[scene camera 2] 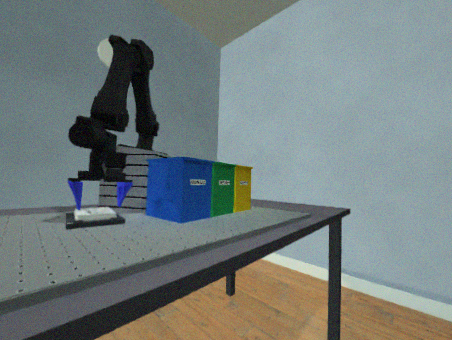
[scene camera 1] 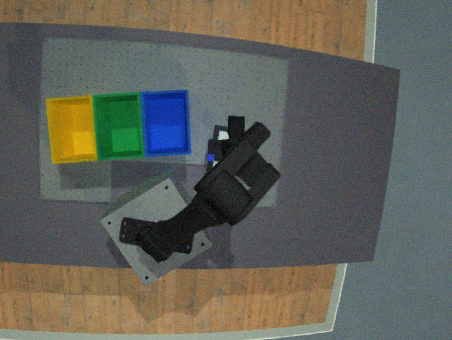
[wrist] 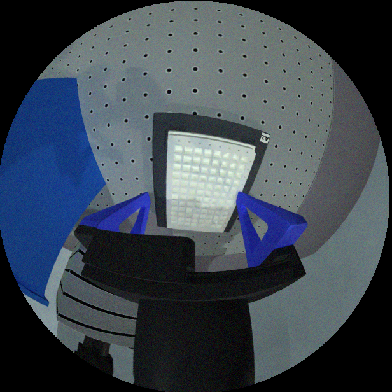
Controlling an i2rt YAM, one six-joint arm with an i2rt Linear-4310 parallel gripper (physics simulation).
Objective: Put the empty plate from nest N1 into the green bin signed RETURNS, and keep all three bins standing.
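Places are measured from the arm's base along level axes (x back, y left, z down), in metres.
Pixels of known places: gripper, between the fingertips: (scene camera 2: 100, 208); arm's base, origin of its link: (scene camera 2: 143, 151) (scene camera 1: 156, 235).
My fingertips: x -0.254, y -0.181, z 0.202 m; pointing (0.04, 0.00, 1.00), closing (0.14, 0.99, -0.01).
For each thing: its top centre in the pictures, then the offset to it from my fingertips. "*": a spot on its surface instead. Level surfaces: height alone.
- dark nest, a spot on its surface: (scene camera 2: 70, 223) * dx -0.076, dy -0.064, dz +0.020 m
- green bin, centre of its top: (scene camera 1: 118, 126) (scene camera 2: 207, 164) dx -0.016, dy +0.336, dz -0.147 m
- yellow bin, centre of its top: (scene camera 1: 71, 129) (scene camera 2: 227, 166) dx +0.016, dy +0.464, dz -0.147 m
- blue bin, centre of its top: (scene camera 1: 166, 123) (scene camera 2: 180, 160) dx -0.049, dy +0.208, dz -0.147 m
- perforated board, height of its surface: dz +0.032 m
A white plate with a grid of wells (scene camera 1: 223, 135) (scene camera 2: 95, 214) (wrist: 207, 185) lies flat in a dark nest (scene camera 2: 70, 223) (wrist: 160, 170); the nest's small upside-down corner label is hard to read. My gripper (scene camera 2: 99, 207) (wrist: 192, 196) is open, its blue fingertips near the plate's two long sides, at about its top or slightly above. The arm hides most of the gripper in scene camera 1. The green bin (scene camera 1: 120, 112) (scene camera 2: 223, 200) stands upright between the yellow bin (scene camera 1: 70, 117) (scene camera 2: 242, 192) and the blue bin (scene camera 1: 165, 115) (scene camera 2: 175, 195) (wrist: 45, 150), both upright. Bin labels are too blurred to read.
The blue bin is the closest bin to the gripper. The perforated board (scene camera 1: 240, 65) (scene camera 2: 200, 240) (wrist: 207, 55) lies under the nest and bins. The arm's base plate (scene camera 1: 150, 200) sits on a grey ribbed block (scene camera 2: 136, 176) (wrist: 95, 295) beside the bins.
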